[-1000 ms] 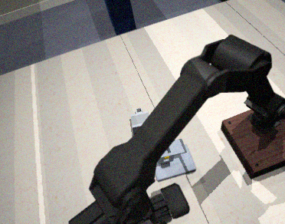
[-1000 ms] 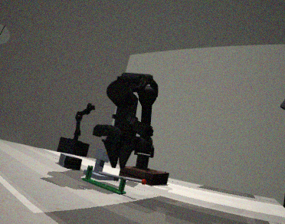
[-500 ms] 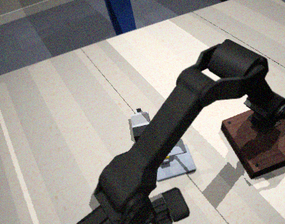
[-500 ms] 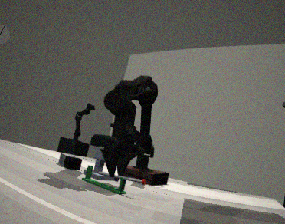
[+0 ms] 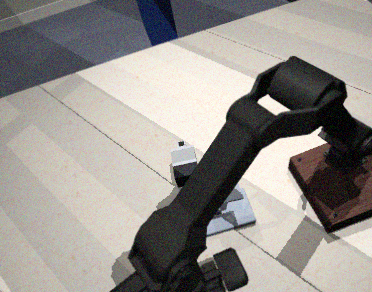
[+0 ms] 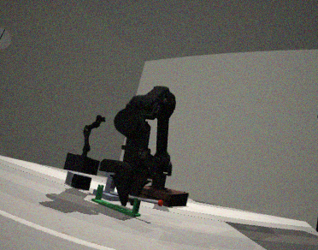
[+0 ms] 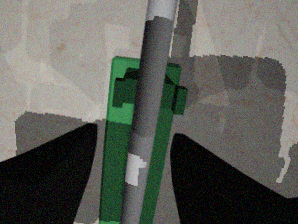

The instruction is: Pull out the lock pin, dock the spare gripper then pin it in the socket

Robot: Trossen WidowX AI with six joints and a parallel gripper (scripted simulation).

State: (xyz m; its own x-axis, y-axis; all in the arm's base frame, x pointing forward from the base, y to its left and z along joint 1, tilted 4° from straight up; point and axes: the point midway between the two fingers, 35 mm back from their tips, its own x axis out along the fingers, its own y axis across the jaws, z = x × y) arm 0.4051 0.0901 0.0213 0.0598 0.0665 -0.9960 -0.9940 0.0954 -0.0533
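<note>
Right now my gripper tip is 4 cm to the left of the green rack and 1 cm below it. Also, from my gripper tip: spare gripper: 11 cm behind, 29 cm to the right; then grey mount: 13 cm behind, 13 cm to the right, 3 cm above.
</note>
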